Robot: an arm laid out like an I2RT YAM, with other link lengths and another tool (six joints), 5 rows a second.
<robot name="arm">
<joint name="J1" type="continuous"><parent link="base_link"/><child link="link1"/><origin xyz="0.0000 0.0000 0.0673" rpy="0.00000 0.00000 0.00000"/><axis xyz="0 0 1"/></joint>
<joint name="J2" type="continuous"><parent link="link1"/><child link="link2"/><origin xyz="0.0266 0.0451 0.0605" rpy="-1.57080 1.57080 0.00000"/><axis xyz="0 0 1"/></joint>
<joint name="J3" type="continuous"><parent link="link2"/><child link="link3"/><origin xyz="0.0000 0.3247 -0.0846" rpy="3.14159 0.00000 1.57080"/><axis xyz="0 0 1"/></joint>
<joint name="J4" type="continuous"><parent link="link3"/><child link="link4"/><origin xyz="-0.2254 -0.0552 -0.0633" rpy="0.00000 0.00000 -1.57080"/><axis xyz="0 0 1"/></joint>
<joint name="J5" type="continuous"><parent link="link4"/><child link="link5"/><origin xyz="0.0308 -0.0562 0.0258" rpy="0.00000 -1.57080 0.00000"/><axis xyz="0 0 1"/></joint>
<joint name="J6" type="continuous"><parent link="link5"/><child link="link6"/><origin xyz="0.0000 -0.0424 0.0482" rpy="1.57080 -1.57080 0.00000"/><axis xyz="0 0 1"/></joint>
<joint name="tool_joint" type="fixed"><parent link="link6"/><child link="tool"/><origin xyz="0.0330 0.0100 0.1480" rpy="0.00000 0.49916 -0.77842"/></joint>
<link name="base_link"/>
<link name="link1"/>
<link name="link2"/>
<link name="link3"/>
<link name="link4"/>
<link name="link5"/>
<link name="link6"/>
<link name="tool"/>
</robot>
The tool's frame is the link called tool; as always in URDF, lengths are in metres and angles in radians. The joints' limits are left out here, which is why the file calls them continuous.
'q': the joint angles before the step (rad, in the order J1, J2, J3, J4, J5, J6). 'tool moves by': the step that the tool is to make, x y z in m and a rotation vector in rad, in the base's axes. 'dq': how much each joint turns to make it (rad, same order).
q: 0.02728, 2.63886, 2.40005, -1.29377, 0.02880, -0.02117
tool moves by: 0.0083, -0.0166, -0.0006, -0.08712, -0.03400, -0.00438
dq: -0.00004, -0.00008, 0.00058, 0.03101, 0.08812, -0.00042
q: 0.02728, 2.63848, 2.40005, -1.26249, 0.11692, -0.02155
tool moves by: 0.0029, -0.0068, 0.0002, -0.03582, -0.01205, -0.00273
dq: 0.00001, 0.00000, -0.00018, 0.01124, 0.03624, 0.00001
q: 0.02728, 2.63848, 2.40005, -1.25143, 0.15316, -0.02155
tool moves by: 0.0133, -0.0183, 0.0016, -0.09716, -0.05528, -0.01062
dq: 0.00004, 0.00020, 0.00041, 0.05244, 0.09920, 0.00004
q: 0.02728, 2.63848, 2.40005, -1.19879, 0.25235, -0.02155
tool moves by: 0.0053, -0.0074, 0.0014, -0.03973, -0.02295, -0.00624
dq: 0.00006, -0.00018, -0.00029, 0.02185, 0.04083, 0.00044
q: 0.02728, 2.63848, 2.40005, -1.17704, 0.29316, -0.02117
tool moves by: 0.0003, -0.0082, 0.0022, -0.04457, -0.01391, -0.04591
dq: 0.00000, 0.00007, 0.00014, -0.00006, 0.05150, 0.04044
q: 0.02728, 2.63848, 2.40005, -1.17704, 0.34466, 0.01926
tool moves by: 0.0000, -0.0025, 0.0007, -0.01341, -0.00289, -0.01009
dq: -0.00008, 0.00029, 0.00046, -0.00052, 0.01487, 0.00832
